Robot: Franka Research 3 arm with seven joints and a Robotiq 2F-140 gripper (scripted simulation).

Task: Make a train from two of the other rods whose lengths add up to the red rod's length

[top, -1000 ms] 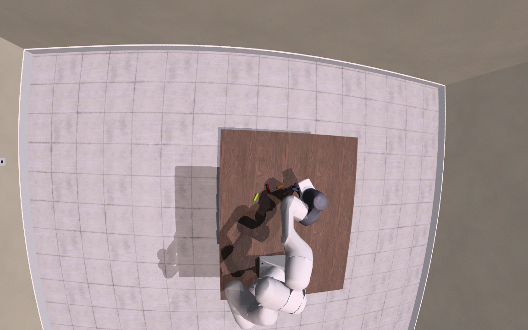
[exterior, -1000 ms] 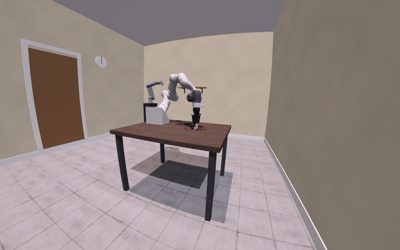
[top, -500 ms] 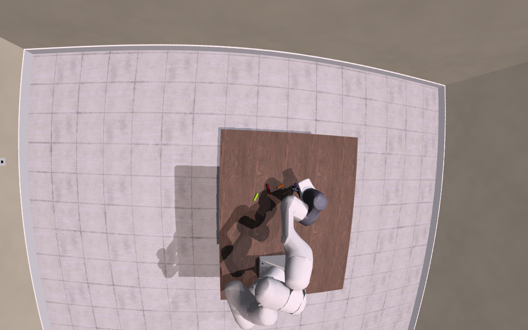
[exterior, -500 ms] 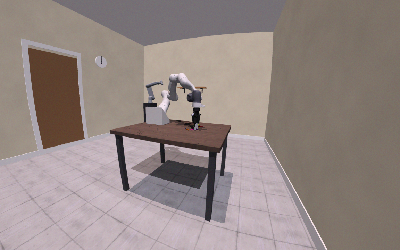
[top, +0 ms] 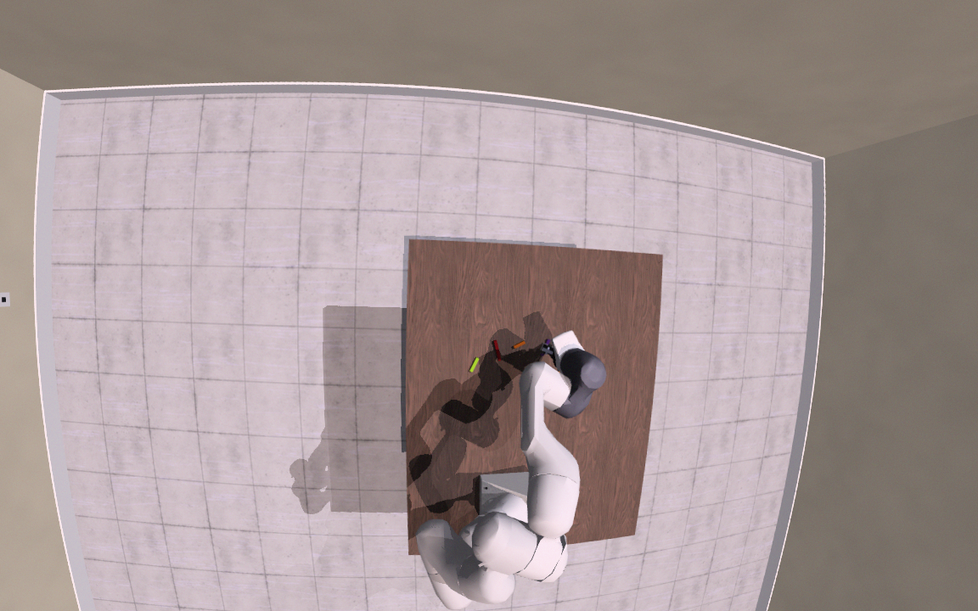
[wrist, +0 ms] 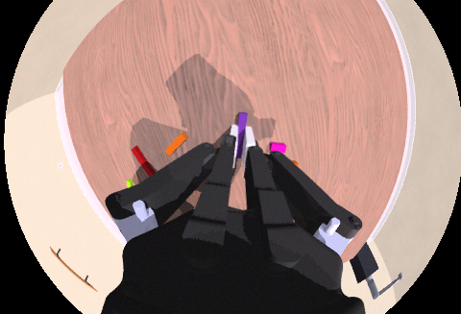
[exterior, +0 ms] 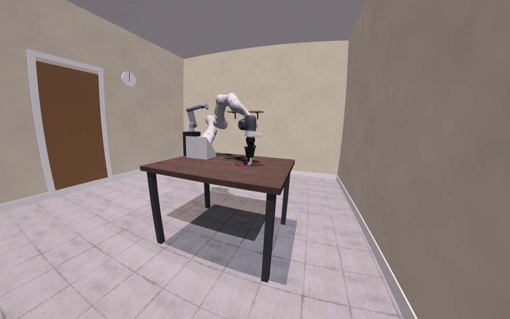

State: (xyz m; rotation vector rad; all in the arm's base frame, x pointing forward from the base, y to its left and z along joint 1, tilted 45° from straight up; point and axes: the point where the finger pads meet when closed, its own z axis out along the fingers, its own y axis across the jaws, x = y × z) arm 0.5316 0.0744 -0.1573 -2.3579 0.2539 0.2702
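My gripper is now 30 mm above the purple rod. The rest, counted from my hand: small blue rod: 110 mm behind, 30 mm to the right, 30 mm below; then magenta rod: 20 mm behind, 50 mm to the right, 30 mm below; then red rod: 30 mm behind, 160 mm to the left, 30 mm below.
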